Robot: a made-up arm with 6 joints.
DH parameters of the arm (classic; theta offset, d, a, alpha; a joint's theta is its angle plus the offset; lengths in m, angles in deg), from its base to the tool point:
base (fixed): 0 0.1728 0 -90
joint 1: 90 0.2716 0.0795 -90
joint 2: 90 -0.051 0.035 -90
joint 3: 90 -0.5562 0.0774 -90
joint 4: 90 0.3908 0.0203 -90
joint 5: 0 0.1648 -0.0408 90
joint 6: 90 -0.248 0.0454 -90
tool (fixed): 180 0.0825 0 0
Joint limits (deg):
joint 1: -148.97..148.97
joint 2: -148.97..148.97
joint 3: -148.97..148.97
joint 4: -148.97..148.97
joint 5: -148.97..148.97
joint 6: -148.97..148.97
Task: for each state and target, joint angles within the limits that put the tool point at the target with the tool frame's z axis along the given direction. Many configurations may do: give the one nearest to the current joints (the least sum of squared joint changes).
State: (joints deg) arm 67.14 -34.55 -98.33 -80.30 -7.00 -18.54
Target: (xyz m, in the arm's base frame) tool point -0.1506 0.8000 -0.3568 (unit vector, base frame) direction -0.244 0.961 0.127
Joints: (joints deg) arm 28.89 -31.28 -61.42 -47.16 28.15 -71.48
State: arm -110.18 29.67 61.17 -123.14 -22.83 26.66
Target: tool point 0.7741 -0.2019 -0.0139 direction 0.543 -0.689 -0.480
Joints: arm -81.85 46.99 68.90 -143.99 23.28 -23.74
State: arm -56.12 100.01 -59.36 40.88 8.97 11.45
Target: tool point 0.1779 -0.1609 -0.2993 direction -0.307 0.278 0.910
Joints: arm -16.17 56.78 -39.31 3.57 -34.16 19.40
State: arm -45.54 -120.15 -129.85 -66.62 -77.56 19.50
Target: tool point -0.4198 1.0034 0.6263 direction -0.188 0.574 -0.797
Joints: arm -92.74 -143.94 -79.70 -87.03 -104.25 -30.68
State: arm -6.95 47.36 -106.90 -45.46 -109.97 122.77
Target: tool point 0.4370 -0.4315 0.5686 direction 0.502 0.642 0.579
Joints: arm 9.86 105.87 -113.18 -30.37 -96.82 133.33
